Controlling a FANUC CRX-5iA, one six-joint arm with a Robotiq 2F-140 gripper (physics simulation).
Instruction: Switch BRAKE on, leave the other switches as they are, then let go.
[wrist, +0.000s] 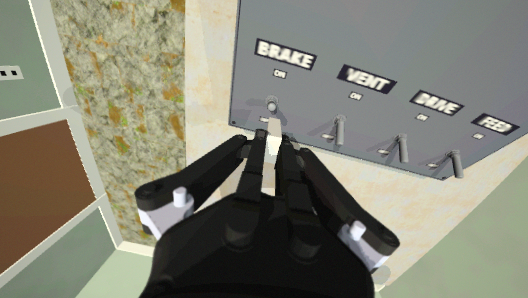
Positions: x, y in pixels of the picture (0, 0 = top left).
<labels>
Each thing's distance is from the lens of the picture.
my gripper (272, 128): 0.23 m
grey switch panel (444, 83): 0.34 m
</labels>
